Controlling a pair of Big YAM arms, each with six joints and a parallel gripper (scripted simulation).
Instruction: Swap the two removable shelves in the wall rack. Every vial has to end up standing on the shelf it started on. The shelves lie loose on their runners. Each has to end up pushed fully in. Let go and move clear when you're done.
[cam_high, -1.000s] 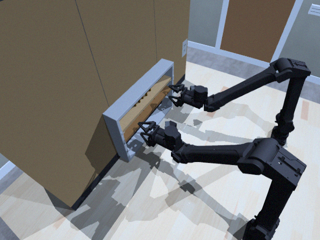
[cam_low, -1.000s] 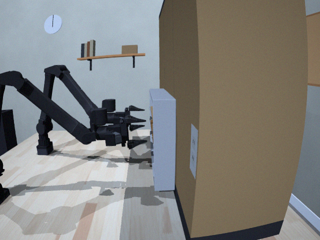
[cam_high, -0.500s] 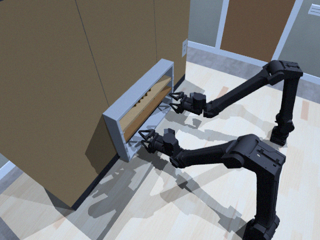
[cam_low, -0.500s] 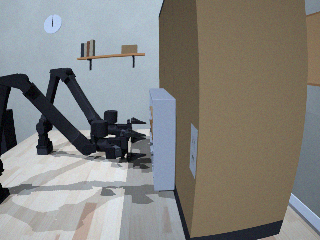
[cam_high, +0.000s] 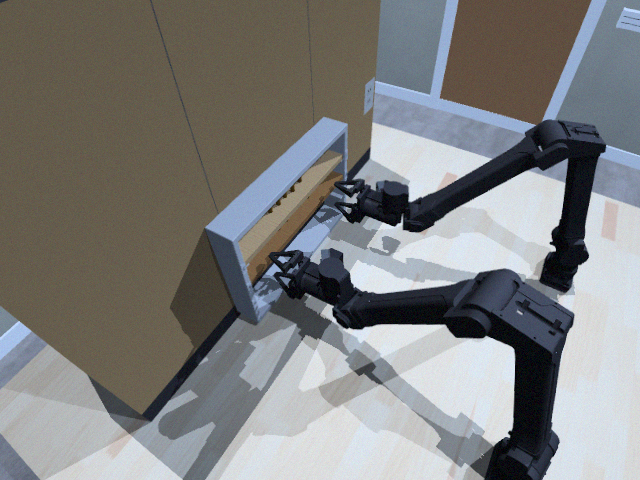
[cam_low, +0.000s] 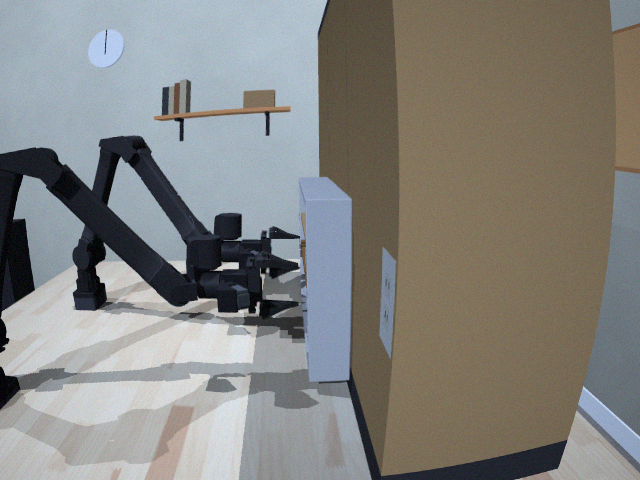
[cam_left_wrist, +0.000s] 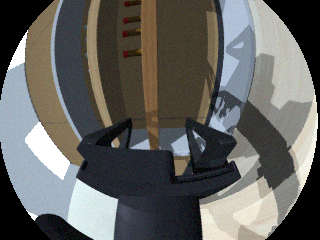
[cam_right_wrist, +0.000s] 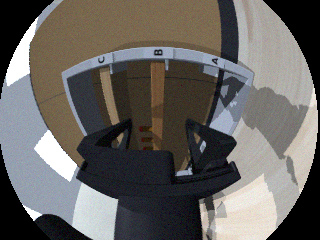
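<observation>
The brown wooden shelf lies 150 mm to the right of my left hand, 50 mm ahead of it and 10 mm above it. Round my left hand: pale wooden shelf (150 mm to the right, 80 mm above, 50 mm ahead); then wall rack (150 mm to the right, 50 mm ahead, 10 mm above); then wall block (260 mm above, 240 mm ahead, 150 mm to the right).
The runner stub lies 8 cm to the right of my right hand and 4 cm ahead of it. From my right hand the other things lie so: brown wooden shelf 15 cm to the left, 6 cm ahead; pale wooden shelf 15 cm to the left, 8 cm above, 7 cm ahead; wall rack 15 cm to the left, 6 cm ahead.
</observation>
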